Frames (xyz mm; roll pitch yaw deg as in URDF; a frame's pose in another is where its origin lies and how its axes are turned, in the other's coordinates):
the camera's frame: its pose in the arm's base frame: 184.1 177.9 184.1 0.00 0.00 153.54
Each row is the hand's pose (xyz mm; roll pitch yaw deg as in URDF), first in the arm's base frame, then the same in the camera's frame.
Working: the arm's base frame: its pose in the camera's frame: 85.5 241.3 -184.1 0.00 0.00 -153.54

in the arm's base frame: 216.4 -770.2 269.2 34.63 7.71 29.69
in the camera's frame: -451.4 834.4 85.1 34.63 7.71 -123.85
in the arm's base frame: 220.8 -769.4 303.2 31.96 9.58 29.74
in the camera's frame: -454.9 831.7 119.1 31.96 9.58 -123.80
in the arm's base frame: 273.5 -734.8 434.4 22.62 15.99 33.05
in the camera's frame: -486.7 777.3 250.3 22.62 15.99 -120.49
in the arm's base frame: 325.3 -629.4 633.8 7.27 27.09 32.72
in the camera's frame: -486.1 659.8 449.7 7.27 27.09 -120.82
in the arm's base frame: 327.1 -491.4 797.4 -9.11 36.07 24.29
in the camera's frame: -426.2 535.5 613.3 -9.11 36.07 -129.25
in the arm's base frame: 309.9 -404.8 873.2 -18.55 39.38 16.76
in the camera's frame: -372.3 465.6 689.1 -18.55 39.38 -136.78
